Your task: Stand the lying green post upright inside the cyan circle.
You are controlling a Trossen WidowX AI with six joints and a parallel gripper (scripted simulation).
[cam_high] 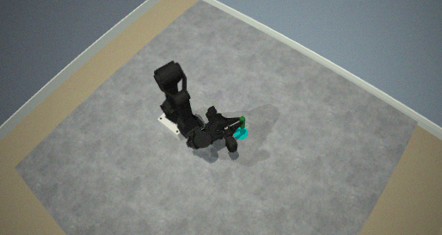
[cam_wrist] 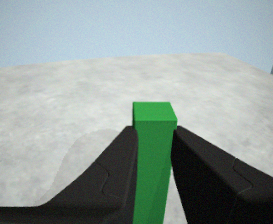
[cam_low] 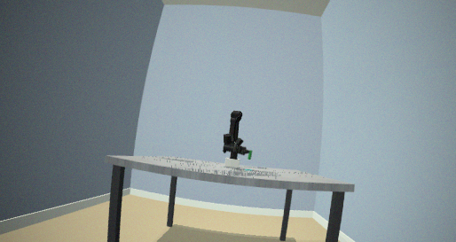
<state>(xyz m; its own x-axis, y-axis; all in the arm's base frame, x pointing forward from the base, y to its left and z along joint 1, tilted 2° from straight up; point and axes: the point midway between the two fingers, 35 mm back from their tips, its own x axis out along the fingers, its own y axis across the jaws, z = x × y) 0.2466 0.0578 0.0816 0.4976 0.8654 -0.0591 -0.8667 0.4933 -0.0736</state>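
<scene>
Now: gripper tip 1 cm past the cyan circle and 13 cm above it. Round my gripper tip: green post (2 cm below).
</scene>
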